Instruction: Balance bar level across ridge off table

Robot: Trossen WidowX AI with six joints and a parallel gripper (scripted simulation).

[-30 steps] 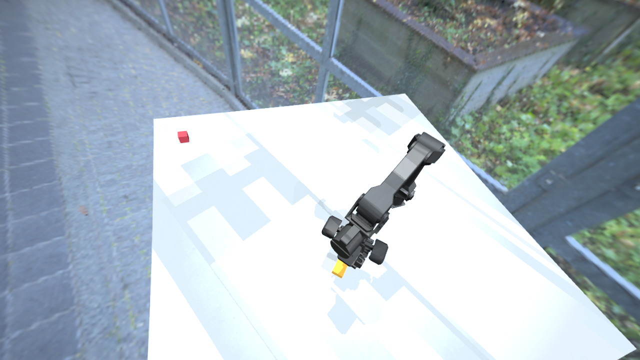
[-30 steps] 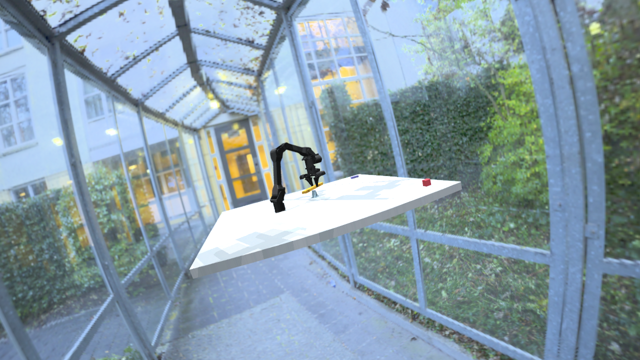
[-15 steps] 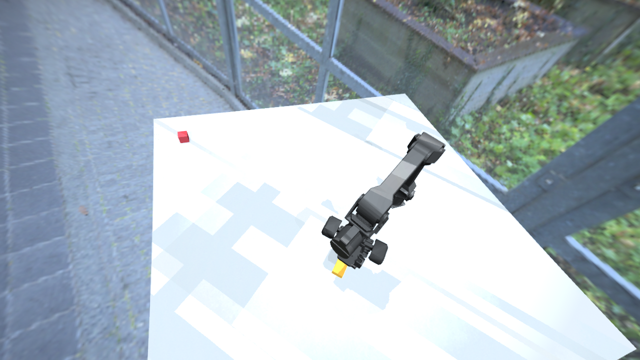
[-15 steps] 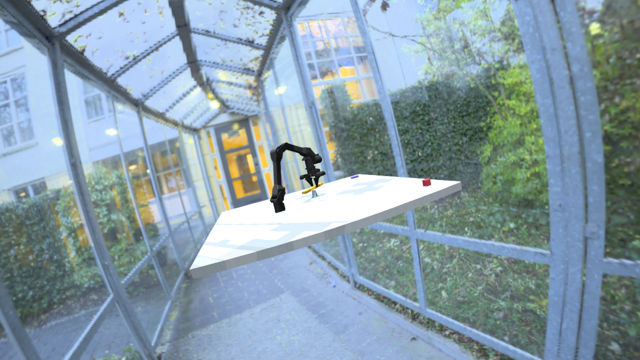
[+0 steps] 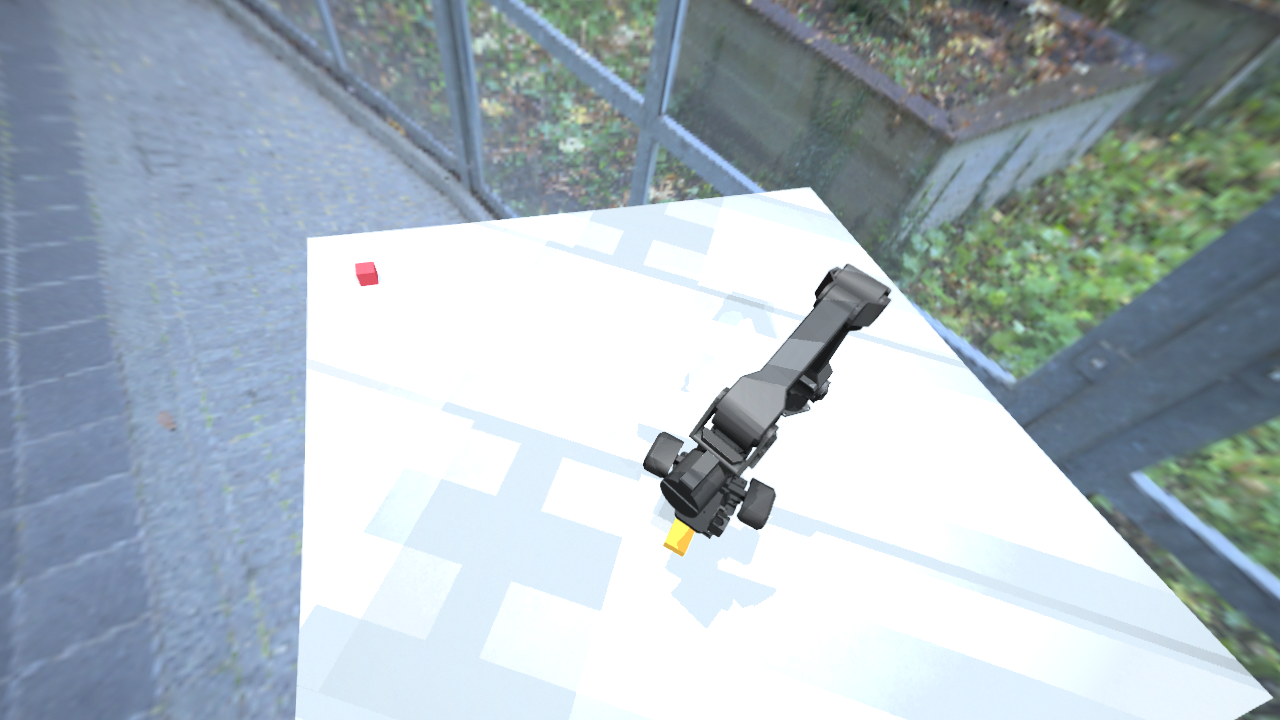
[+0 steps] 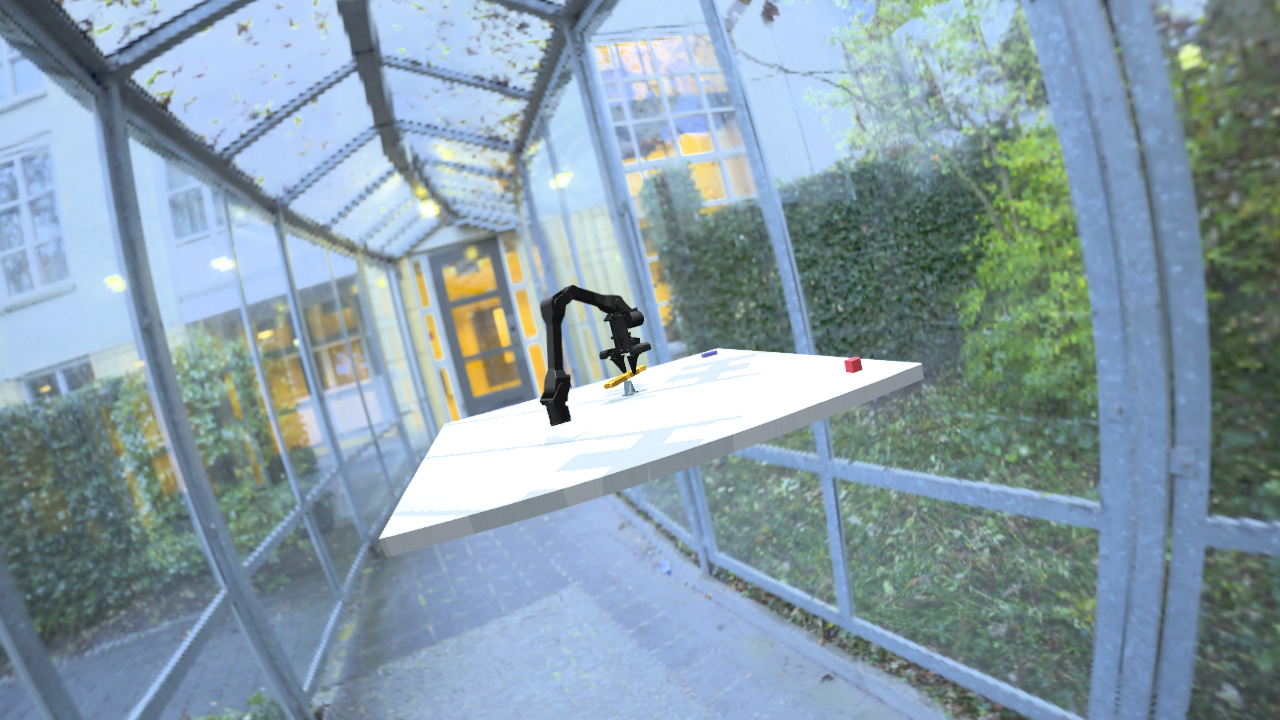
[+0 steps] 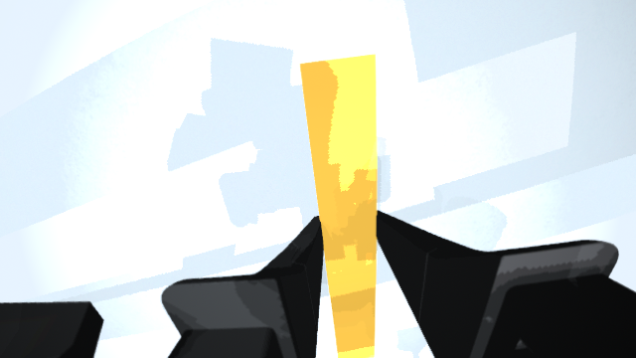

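The bar lies 2 cm behind my gripper tip and 2 cm to the right of it. Also, from my gripper tip: purple piece: 45 cm ahead, 34 cm to the left, 5 cm below; red cube: 45 cm ahead, 66 cm to the right, 5 cm below.
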